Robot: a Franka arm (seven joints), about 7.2 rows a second.
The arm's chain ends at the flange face. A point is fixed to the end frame.
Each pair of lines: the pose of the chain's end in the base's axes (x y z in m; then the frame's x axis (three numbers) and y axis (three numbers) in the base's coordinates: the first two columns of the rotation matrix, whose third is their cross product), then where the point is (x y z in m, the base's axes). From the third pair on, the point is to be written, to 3 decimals.
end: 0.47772 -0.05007 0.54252 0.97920 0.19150 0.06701 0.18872 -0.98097 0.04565
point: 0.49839 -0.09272 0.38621
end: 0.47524 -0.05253 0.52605 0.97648 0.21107 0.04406 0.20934 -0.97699 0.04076
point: 0.49308 -0.09476 0.36928
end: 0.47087 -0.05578 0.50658 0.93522 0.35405 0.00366 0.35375 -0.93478 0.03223
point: 0.488 -0.096 0.349
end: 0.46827 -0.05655 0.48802 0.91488 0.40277 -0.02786 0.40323 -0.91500 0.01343
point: 0.482 -0.095 0.330
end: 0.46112 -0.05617 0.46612 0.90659 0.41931 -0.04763 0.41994 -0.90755 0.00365
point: 0.472 -0.094 0.308
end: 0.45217 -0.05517 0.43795 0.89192 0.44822 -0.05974 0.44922 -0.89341 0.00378
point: 0.463 -0.094 0.280
